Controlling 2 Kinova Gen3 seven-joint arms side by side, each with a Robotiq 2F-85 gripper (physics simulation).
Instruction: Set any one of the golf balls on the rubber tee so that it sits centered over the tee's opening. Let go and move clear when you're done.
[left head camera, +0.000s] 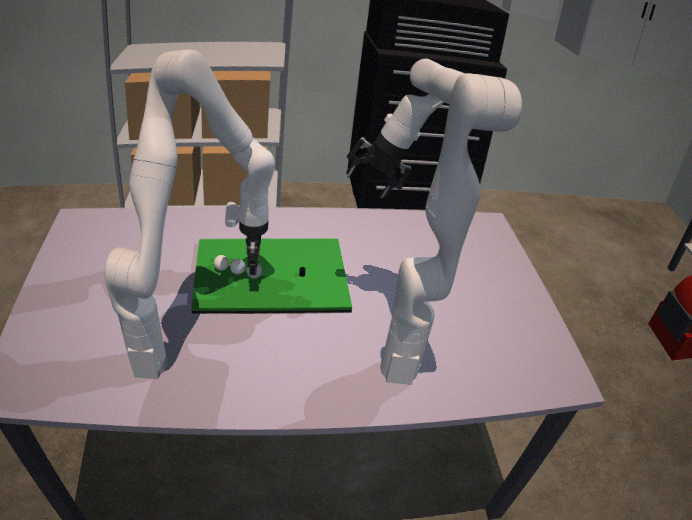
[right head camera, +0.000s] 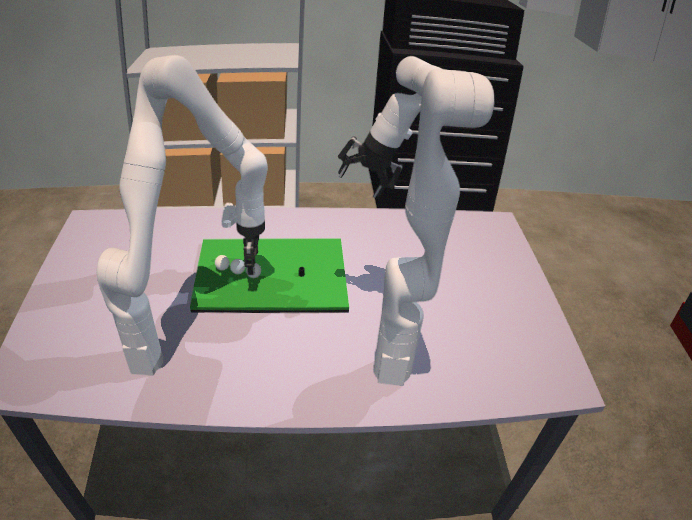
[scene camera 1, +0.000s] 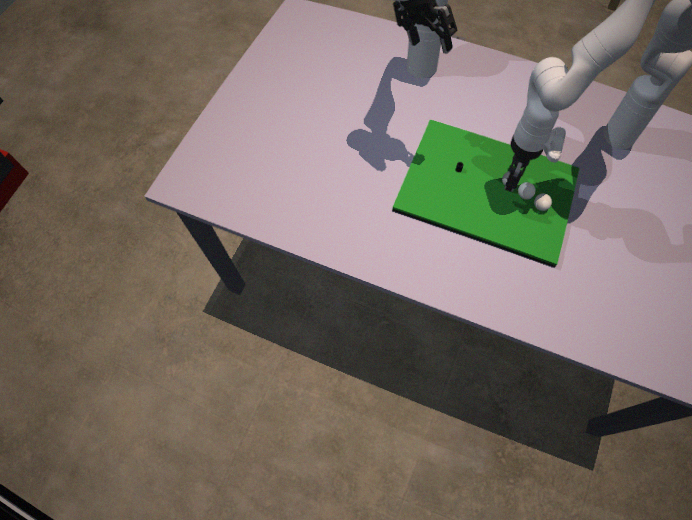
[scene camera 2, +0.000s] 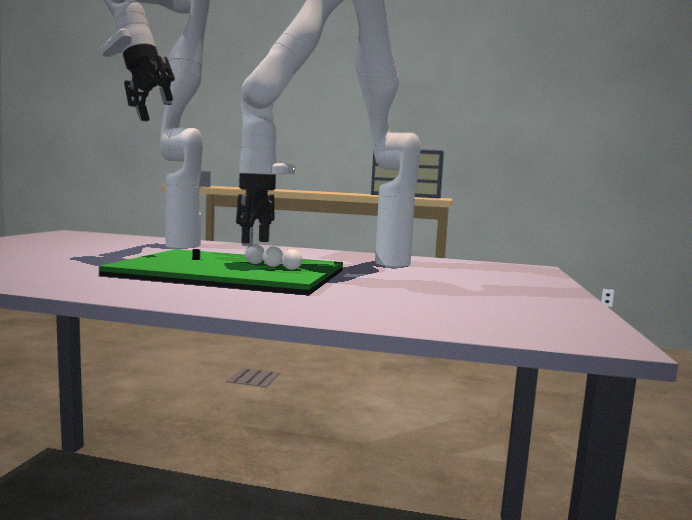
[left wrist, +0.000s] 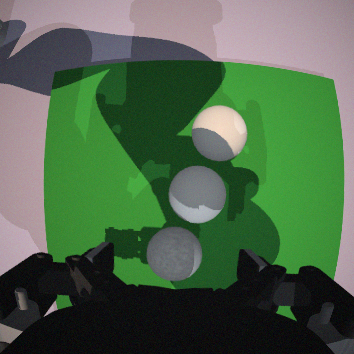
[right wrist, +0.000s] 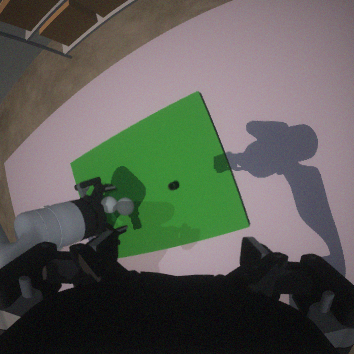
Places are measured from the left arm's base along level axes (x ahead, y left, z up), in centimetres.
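Where they show: left gripper, fingertip midpoint: (left head camera: 253, 263) (right head camera: 252, 263) (scene camera 1: 513, 175) (scene camera 2: 255, 243) (left wrist: 175, 261) (right wrist: 118, 207); right gripper, fingertip midpoint: (left head camera: 365, 186) (right head camera: 357, 186) (scene camera 1: 431, 47) (scene camera 2: 156, 112) (right wrist: 178, 248); left arm's base, origin of the base link: (left head camera: 149, 363) (right head camera: 145, 360) (scene camera 1: 618, 136) (scene camera 2: 392, 263); right arm's base, origin of the base link: (left head camera: 399, 369) (right head camera: 392, 370) (scene camera 1: 421, 67) (scene camera 2: 182, 246).
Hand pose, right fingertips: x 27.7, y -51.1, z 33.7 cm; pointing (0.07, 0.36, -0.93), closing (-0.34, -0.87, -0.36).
Things, the pixels of their centre, and the offset from my right fingertips. "spot": a spot on its surface instead. Level surfaces: height alone.
- green mat, body centre: (left wrist: 201, 290) (scene camera 2: 231, 263) (right wrist: 139, 189) (scene camera 1: 490, 185) (left head camera: 269, 270) (right head camera: 269, 270) dx +6.2, dy +22.0, dz -31.6 cm
- middle ball, body centre: (left wrist: 196, 193) (scene camera 2: 273, 256) (right wrist: 108, 204) (scene camera 1: 526, 190) (left head camera: 237, 266) (right head camera: 237, 266) dx +5.0, dy +30.9, dz -29.6 cm
- outer ball, body centre: (left wrist: 219, 132) (scene camera 2: 292, 259) (scene camera 1: 542, 202) (left head camera: 221, 262) (right head camera: 222, 262) dx +6.5, dy +35.5, dz -29.6 cm
- small black rubber tee, surface spot: (right wrist: 173, 185) (scene camera 2: 198, 259) (scene camera 1: 460, 170) (left head camera: 300, 274) spot: dx +4.7, dy +13.5, dz -31.7 cm
- pink table, its level: dz -33.7 cm
Three white golf balls lie in a row on the green mat (left head camera: 318, 296) (scene camera 2: 167, 273): one nearest the tee (left head camera: 255, 271) (scene camera 2: 254, 254) (left wrist: 174, 254), a middle ball (left head camera: 237, 266) (scene camera 2: 272, 256) (left wrist: 197, 194) and an outer ball (left head camera: 221, 262) (scene camera 2: 292, 258) (left wrist: 219, 133). The small black rubber tee (left head camera: 302, 271) (scene camera 1: 459, 166) (scene camera 2: 195, 254) (right wrist: 173, 185) stands upright on the mat, with no ball on it. My left gripper (scene camera 2: 255, 241) (left wrist: 175, 261) is open, pointing down just above the ball nearest the tee. My right gripper (right head camera: 358, 185) (scene camera 2: 155, 111) is open and empty, high above the table.
The mat lies on the pink table (left head camera: 475, 363). In the left head camera, both arm bases stand on the table's near side. Behind the table are a shelf unit with boxes (left head camera: 198, 55) and a black tool cabinet (left head camera: 436, 44).
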